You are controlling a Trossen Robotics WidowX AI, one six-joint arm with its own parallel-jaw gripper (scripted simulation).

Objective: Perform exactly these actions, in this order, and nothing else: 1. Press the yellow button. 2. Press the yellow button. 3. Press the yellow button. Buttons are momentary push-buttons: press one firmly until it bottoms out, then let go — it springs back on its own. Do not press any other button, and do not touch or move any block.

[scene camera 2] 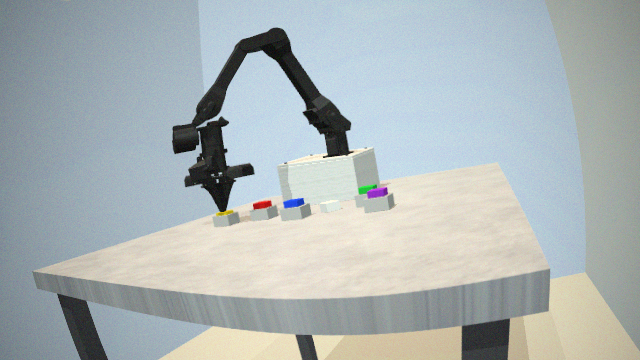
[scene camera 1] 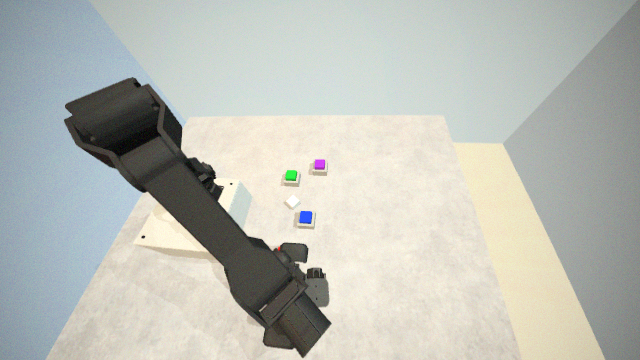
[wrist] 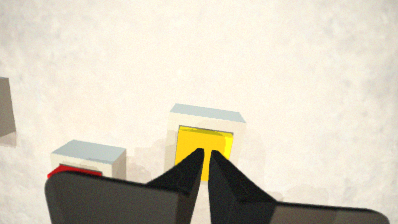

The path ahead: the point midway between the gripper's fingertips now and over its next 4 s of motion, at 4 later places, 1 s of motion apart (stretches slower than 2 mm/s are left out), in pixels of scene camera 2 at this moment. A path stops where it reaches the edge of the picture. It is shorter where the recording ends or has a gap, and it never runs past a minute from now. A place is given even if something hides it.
My gripper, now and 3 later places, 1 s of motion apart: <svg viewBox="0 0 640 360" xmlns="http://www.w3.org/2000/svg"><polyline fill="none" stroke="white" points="223,211 222,209 222,199 373,146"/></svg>
